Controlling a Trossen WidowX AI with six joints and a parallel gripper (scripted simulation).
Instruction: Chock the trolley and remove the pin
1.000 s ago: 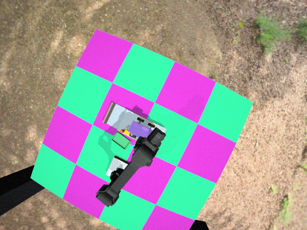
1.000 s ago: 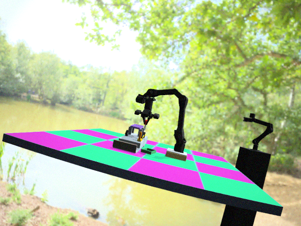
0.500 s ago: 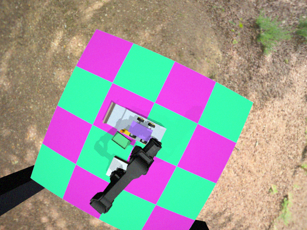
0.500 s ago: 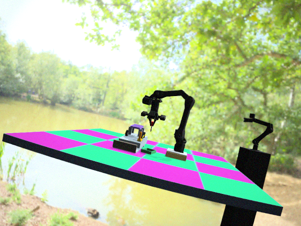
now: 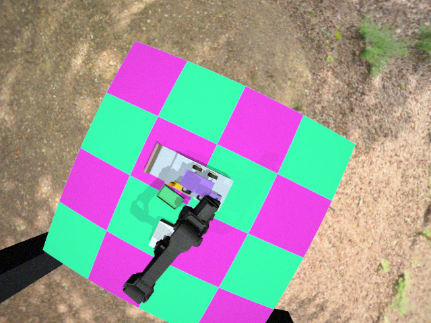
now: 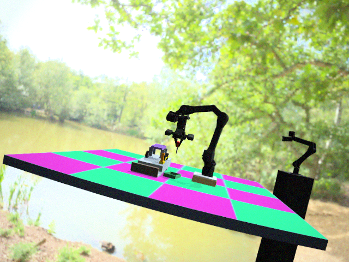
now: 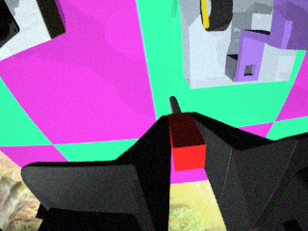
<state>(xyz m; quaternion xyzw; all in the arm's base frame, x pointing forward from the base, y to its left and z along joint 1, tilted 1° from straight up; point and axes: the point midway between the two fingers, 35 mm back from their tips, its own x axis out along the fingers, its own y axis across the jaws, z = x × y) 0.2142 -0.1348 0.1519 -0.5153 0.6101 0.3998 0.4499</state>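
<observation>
My gripper tip is now 200 mm to the right of the green tray and 170 mm above it. Round my gripper tip: red-headed stop pin (right at my gripper tip); grey ramp (120 mm ahead, 90 mm to the left, 120 mm below); purple-topped trolley (110 mm ahead, 80 mm to the left, 60 mm below).
</observation>
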